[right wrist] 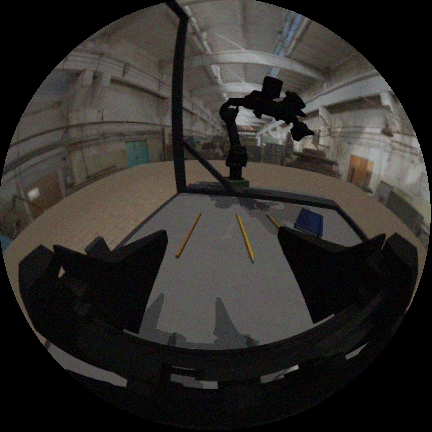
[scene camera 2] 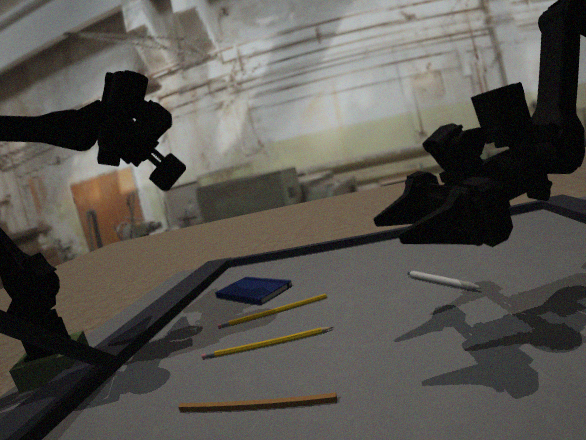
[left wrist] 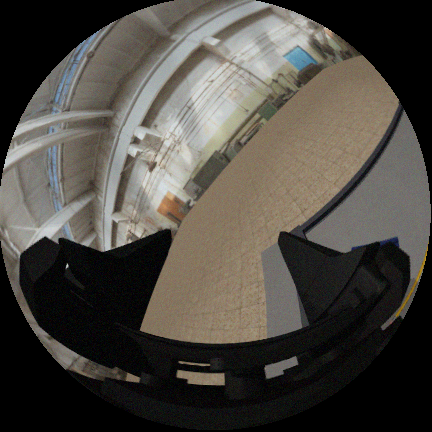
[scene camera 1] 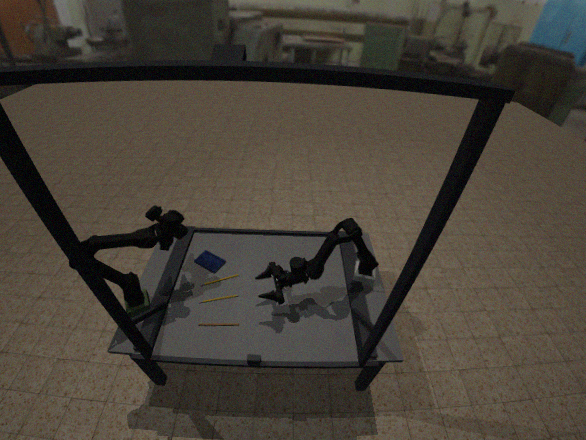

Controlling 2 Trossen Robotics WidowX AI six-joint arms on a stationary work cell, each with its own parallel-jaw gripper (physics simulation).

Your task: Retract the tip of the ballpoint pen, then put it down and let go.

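Places are measured from the left arm's base along level axes (x ahead, y left, z up), in millimetres.
Where they show: left gripper, fingertip midpoint: [right wrist: 309,124] [scene camera 2: 153,154] [left wrist: 226,236]; right gripper, fingertip midpoint: [right wrist: 223,234] [scene camera 2: 385,230] [scene camera 1: 256,287]; left arm's base, link origin: [right wrist: 234,178] [scene camera 1: 136,300]; right arm's base, link origin: [scene camera 1: 365,270].
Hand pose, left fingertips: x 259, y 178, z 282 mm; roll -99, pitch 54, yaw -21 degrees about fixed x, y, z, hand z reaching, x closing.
Things, the pixels of their centre, and the offset from my left fingertips.
- white ballpoint pen, body centre: [scene camera 2: 442,280] dz -317, dx +373, dy -349 mm
- blue notebook, body centre: [scene camera 2: 252,289] [right wrist: 310,220] [scene camera 1: 210,261] dz -316, dx +122, dy -81 mm
- orange-brown stick, body centre: [scene camera 2: 253,404] [right wrist: 190,230] [scene camera 1: 218,324] dz -319, dx +37, dy -440 mm
The white ballpoint pen [scene camera 2: 442,281] lies on the grey table top, right of the middle in scene camera 2, its narrow end toward the right. Whether its tip is out is too small to tell. In scene camera 1 the right gripper hides most or all of it. My right gripper [scene camera 1: 258,287] [scene camera 2: 389,231] [right wrist: 223,234] is open and empty, raised above the table; in scene camera 2 it appears above and to the left of the pen. My left gripper [scene camera 1: 176,239] [left wrist: 226,236] is open and empty, held high over the table's left edge, far from the pen.
A blue notebook [scene camera 1: 210,261] [scene camera 2: 254,290] [right wrist: 309,222] lies at the back left. Two yellow pencils, the nearer one [scene camera 1: 219,299] [scene camera 2: 270,342] [right wrist: 245,237], and an orange-brown stick [scene camera 1: 219,325] [scene camera 2: 257,403] [right wrist: 189,235] lie in front of it. Dark frame posts [scene camera 1: 440,215] rise beside the table.
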